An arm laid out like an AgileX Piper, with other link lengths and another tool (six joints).
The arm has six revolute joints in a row. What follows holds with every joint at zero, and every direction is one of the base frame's.
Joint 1 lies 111.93 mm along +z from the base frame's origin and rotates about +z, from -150.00 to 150.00 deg.
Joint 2 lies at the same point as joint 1 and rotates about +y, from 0.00 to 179.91 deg.
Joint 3 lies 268.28 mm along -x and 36.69 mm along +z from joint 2 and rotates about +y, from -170.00 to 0.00 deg.
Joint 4 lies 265.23 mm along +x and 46.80 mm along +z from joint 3 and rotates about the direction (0.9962, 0, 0.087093), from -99.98 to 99.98 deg.
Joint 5 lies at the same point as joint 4 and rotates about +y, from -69.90 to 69.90 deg.
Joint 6 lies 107.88 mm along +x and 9.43 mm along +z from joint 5 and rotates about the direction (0.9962, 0, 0.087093), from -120.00 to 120.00 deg.
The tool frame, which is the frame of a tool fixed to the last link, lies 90.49 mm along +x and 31.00 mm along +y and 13.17 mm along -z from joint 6; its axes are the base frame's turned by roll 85.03, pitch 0.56 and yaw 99.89 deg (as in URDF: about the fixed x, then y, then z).
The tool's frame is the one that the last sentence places.
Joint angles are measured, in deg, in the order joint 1, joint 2, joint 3, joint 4, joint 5, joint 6. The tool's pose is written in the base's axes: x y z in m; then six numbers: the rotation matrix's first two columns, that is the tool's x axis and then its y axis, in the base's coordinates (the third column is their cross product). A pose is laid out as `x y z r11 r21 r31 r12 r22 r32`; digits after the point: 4 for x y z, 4 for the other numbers.
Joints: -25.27 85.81 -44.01 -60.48 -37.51 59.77
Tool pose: 0.4046 -0.0446 0.1814 -0.2380 0.9311 0.2766 0.2590 -0.2136 0.9419
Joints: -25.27 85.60 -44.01 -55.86 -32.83 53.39
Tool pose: 0.4071 -0.0628 0.1757 -0.1615 0.9635 0.2137 0.2598 -0.1674 0.9510
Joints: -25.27 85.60 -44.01 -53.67 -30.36 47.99
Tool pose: 0.4069 -0.0725 0.1700 -0.1332 0.9802 0.1466 0.2721 -0.1061 0.9564
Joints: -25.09 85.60 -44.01 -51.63 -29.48 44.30
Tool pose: 0.4076 -0.0765 0.1688 -0.1231 0.9864 0.1086 0.2715 -0.0718 0.9598
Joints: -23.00 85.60 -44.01 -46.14 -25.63 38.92
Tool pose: 0.4101 -0.0769 0.1634 -0.0865 0.9928 0.0823 0.2938 -0.0535 0.9544
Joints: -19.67 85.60 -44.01 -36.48 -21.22 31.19
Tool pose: 0.4137 -0.0720 0.1582 -0.0430 0.9962 0.0751 0.3175 -0.0577 0.9465
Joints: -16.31 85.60 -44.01 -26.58 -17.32 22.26
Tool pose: 0.4150 -0.0633 0.1513 -0.0203 0.9980 0.0605 0.3519 -0.0495 0.9347
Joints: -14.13 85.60 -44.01 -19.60 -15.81 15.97
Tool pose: 0.4162 -0.0555 0.1487 -0.0162 0.9984 0.0542 0.3650 -0.0446 0.9299
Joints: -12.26 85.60 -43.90 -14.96 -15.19 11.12
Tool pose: 0.4169 -0.0466 0.1466 -0.0289 0.9987 0.0408 0.3737 -0.0271 0.9272
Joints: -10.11 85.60 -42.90 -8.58 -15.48 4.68
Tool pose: 0.4152 -0.0360 0.1409 -0.0419 0.9987 0.0281 0.3824 -0.0099 0.9239
